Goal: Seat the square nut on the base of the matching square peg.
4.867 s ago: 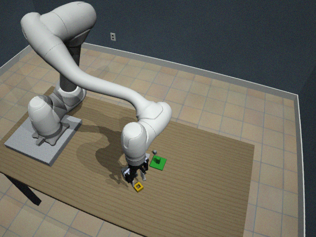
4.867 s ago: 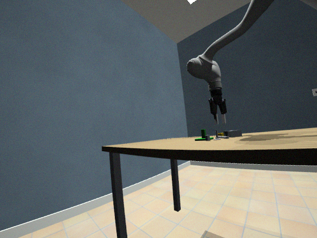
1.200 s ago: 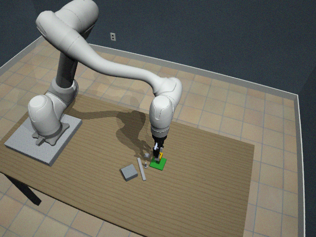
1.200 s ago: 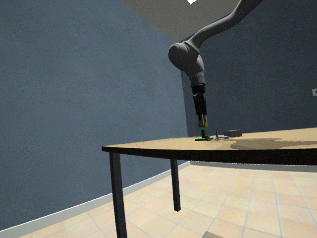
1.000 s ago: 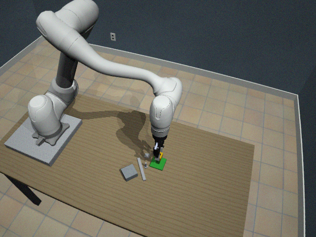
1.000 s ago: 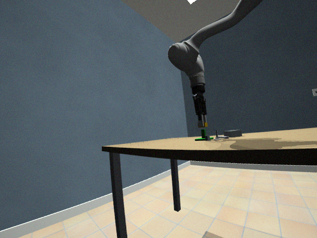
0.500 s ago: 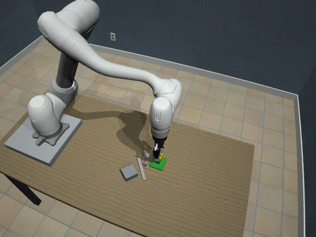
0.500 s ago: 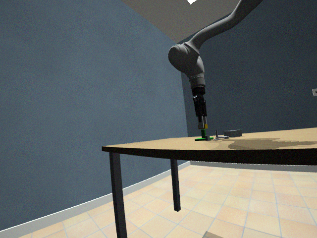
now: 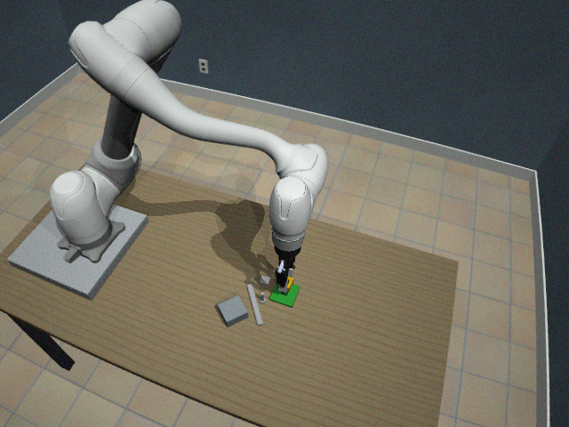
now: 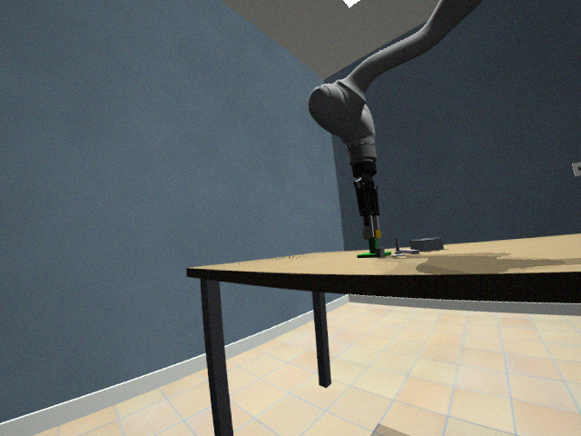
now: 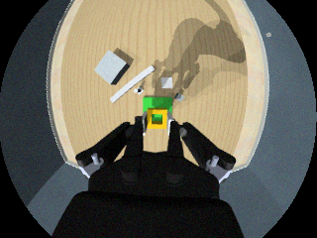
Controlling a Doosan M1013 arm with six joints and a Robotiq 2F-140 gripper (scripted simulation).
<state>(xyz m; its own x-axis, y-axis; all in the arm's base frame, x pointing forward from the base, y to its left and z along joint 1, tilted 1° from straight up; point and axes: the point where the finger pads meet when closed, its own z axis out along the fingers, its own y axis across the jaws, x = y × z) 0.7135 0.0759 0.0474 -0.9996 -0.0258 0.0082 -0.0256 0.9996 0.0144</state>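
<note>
My hand is 90 mm above the long grey bar, 80 mm to the left of it and 70 mm past it. The rest, counted from my hand: grey block: 130 mm to the right, 120 mm behind, 70 mm below.
</note>
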